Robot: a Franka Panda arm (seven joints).
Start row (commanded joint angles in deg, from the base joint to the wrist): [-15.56, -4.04, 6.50, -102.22, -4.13, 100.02, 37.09]
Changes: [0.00, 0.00, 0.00, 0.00, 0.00, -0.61, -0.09]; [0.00, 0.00, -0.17, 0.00, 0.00, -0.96, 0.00]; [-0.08, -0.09, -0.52, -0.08, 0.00, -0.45, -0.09]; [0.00, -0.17, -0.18, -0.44, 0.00, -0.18, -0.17]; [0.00, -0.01, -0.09, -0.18, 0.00, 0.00, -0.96]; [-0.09, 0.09, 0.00, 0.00, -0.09, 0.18, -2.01]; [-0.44, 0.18, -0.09, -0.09, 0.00, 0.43, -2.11]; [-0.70, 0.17, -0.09, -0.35, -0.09, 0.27, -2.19]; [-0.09, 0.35, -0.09, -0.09, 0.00, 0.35, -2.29]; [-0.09, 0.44, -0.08, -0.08, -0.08, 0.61, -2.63]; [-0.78, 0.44, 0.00, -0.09, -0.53, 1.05, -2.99]
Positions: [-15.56, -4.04, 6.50, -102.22, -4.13, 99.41, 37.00]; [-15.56, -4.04, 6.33, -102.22, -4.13, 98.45, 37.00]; [-15.64, -4.13, 5.81, -102.30, -4.13, 98.00, 36.91]; [-15.64, -4.30, 5.63, -102.74, -4.13, 97.82, 36.74]; [-15.64, -4.31, 5.54, -102.92, -4.13, 97.82, 35.78]; [-15.73, -4.22, 5.54, -102.92, -4.22, 98.00, 33.77]; [-16.17, -4.04, 5.45, -103.01, -4.22, 98.43, 31.66]; [-16.87, -3.87, 5.36, -103.36, -4.31, 98.70, 29.47]; [-16.96, -3.52, 5.27, -103.45, -4.31, 99.05, 27.18]; [-17.05, -3.08, 5.19, -103.53, -4.39, 99.66, 24.55]; [-17.83, -2.64, 5.19, -103.62, -4.92, 100.71, 21.56]
